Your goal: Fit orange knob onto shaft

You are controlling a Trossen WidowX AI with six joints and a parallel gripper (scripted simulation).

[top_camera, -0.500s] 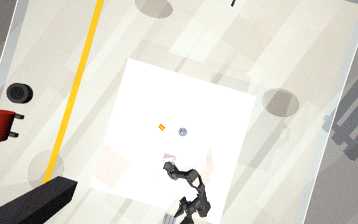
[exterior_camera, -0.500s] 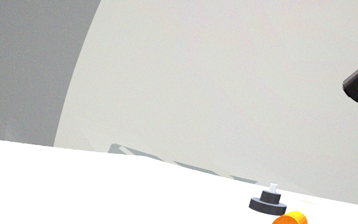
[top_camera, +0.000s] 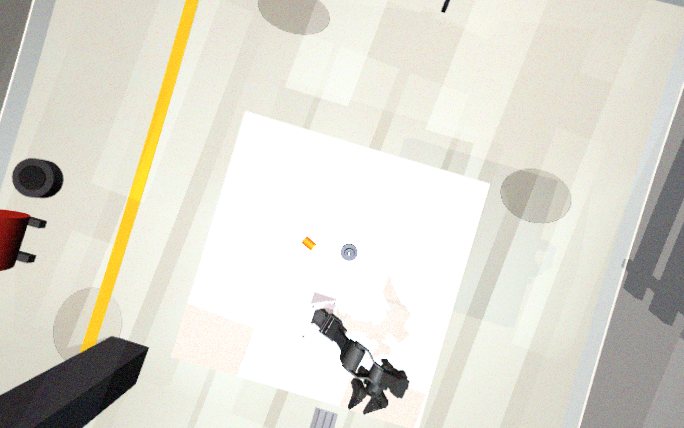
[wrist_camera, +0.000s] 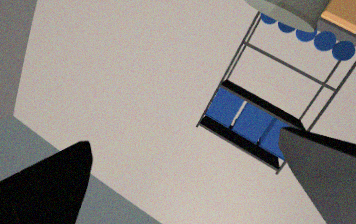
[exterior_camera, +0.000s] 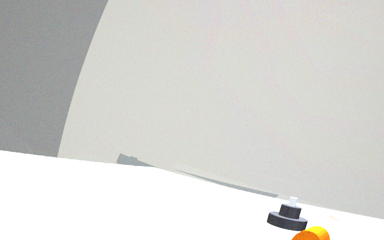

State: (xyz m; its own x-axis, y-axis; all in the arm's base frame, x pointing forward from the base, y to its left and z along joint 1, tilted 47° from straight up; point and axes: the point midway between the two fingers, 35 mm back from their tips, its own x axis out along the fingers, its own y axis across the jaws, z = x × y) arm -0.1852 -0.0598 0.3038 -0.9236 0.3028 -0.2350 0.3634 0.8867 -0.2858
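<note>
Now: gripper tip 51 cm short of the orange knob, 42 cm to the right of it and 24 cm above it. Also, from my gripper tip: dark round pedestal: 53 cm ahead, 20 cm to the left, 23 cm below.
</note>
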